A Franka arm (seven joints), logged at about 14 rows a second.
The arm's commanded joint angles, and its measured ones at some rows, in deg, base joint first. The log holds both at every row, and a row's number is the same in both.
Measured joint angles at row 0:
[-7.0, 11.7, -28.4, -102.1, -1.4, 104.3, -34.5]
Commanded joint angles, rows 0 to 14:
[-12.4, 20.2, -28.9, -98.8, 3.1, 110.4, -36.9]
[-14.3, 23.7, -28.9, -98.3, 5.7, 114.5, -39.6]
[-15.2, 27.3, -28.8, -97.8, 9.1, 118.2, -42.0]
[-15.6, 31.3, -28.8, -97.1, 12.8, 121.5, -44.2]
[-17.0, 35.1, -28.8, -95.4, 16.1, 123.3, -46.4]
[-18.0, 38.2, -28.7, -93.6, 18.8, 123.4, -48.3]
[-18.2, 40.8, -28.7, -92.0, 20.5, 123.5, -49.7]
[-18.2, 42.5, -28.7, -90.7, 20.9, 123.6, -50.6]
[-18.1, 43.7, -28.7, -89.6, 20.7, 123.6, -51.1]
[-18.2, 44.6, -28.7, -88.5, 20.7, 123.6, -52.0]
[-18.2, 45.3, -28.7, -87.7, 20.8, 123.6, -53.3]
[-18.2, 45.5, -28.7, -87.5, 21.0, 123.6, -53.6]
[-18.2, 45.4, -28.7, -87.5, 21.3, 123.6, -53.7]
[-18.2, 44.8, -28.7, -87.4, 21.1, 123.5, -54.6]
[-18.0, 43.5, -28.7, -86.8, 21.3, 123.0, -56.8]
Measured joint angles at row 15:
[-17.5, 44.5, -28.7, -88.8, 19.6, 124.3, -52.7]
